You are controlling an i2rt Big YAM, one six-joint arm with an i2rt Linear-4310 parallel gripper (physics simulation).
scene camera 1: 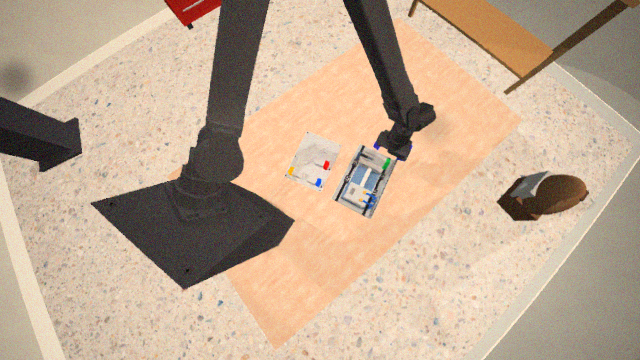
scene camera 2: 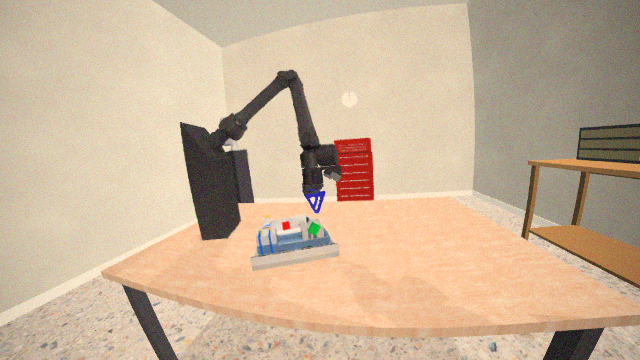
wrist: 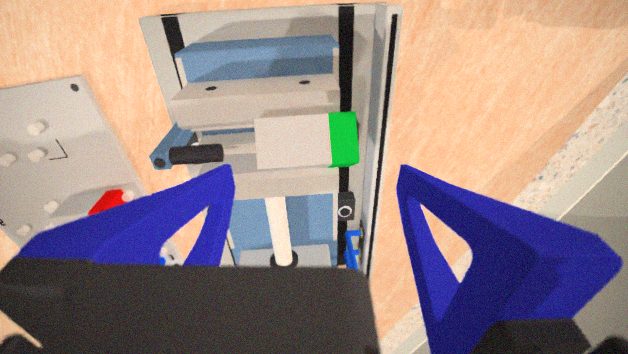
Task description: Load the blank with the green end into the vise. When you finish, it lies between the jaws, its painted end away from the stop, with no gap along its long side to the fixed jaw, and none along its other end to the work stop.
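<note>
The blank with the green end (scene camera 1: 386,163) (scene camera 2: 314,228) (wrist: 295,141) lies between the jaws of the vise (scene camera 2: 295,244) (wrist: 312,220). In the wrist view its green end points right, away from the work stop (wrist: 196,153), a black rod on a blue bracket. A gap shows between its plain end and the rod's tip. Its long side runs along the fixed jaw (wrist: 255,100); contact there cannot be told. The moving jaw (wrist: 287,183) is on its other side. My gripper (scene camera 1: 393,151) (scene camera 2: 316,211) (wrist: 315,176) is open and empty, above the blank, its fingers apart along the blank's length.
A light board (scene camera 1: 312,150) (wrist: 45,107) with pegs lies beside the vise. It carries a red-ended blank (scene camera 1: 326,165) (wrist: 107,201), a blue-ended blank (scene camera 1: 319,183) and a yellow-ended blank (scene camera 1: 291,171). Blue and yellow parts (scene camera 1: 369,197) (scene camera 2: 266,242) stand at the vise's other end.
</note>
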